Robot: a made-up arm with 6 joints.
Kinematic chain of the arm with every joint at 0, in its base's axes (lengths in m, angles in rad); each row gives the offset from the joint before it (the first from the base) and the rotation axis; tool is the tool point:
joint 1: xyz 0 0 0.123 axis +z
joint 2: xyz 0 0.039 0 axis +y
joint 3: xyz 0 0 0.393 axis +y
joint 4: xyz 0 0 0.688 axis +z
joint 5: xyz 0 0 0 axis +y
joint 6: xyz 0 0 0.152 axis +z
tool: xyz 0 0 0
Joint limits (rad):
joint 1: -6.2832..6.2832
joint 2: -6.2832..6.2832
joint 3: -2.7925..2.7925
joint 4: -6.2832..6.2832
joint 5: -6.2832..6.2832
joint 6: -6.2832..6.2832
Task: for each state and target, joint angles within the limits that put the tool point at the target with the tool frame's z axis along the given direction. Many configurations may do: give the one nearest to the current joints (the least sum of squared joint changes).
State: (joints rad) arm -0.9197 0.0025 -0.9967 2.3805 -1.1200 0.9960
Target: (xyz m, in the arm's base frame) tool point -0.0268 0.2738 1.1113 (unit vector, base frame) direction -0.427 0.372 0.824
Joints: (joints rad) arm -1.5667 0.5816 -1.2624 2.0630 -0.5039 0.9960
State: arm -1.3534 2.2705 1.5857 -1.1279 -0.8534 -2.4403
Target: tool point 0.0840 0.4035 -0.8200 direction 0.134 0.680 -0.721
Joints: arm -1.6523 2.6572 1.2716 -1.2658 -0.0821 -2.4403
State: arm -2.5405 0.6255 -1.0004 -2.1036 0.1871 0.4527
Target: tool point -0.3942 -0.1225 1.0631 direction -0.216 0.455 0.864
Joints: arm -2.7494 1.2562 -1.2076 -1.6033 0.5273 0.4527
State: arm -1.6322 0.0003 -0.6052 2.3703 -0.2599 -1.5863
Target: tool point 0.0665 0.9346 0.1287 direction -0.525 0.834 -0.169
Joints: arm -1.7024 -0.5437 -1.4863 1.8556 -0.7161 -1.5863
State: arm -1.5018 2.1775 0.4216 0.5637 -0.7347 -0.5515
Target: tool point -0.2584 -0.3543 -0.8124 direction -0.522 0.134 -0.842
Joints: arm -2.1106 1.8824 1.2019 1.3704 -0.5555 -0.5515
